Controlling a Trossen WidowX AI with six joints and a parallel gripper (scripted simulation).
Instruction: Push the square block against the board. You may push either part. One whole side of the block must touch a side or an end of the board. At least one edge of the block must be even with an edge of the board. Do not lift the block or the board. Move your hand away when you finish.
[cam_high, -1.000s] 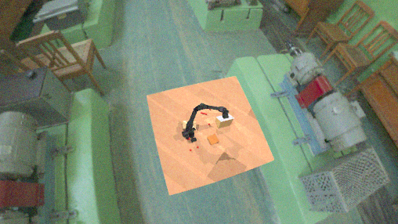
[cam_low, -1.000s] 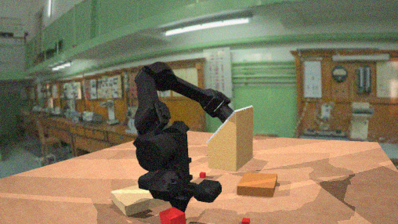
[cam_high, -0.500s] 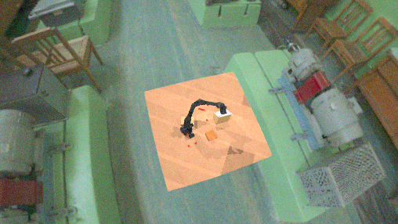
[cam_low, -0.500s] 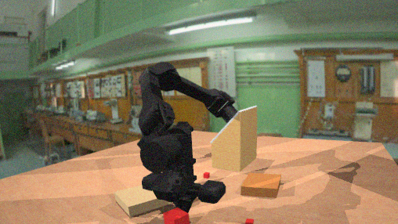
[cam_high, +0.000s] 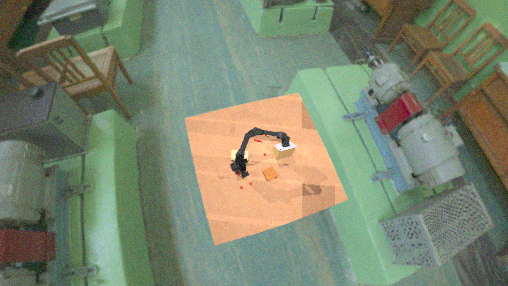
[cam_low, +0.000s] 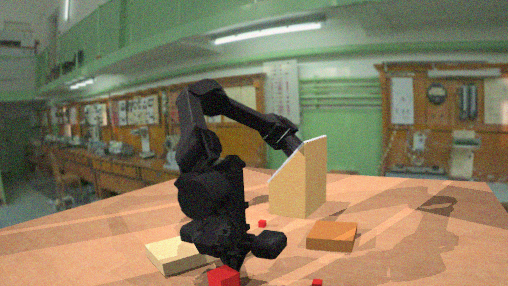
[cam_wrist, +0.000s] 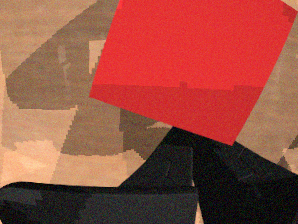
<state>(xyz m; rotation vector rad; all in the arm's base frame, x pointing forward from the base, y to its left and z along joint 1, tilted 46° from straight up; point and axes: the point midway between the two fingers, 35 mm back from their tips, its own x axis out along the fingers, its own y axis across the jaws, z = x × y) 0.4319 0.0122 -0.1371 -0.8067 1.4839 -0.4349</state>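
The red cube lies 4 cm ahead of my gripper tip, 1 cm to the left of it and 1 cm above it. Round my gripper tip: square block: 25 cm behind, 8 cm to the left, 1 cm above; board: 1 cm behind, 14 cm to the right, 1 cm above; red stick: 21 cm behind, 27 cm to the right.
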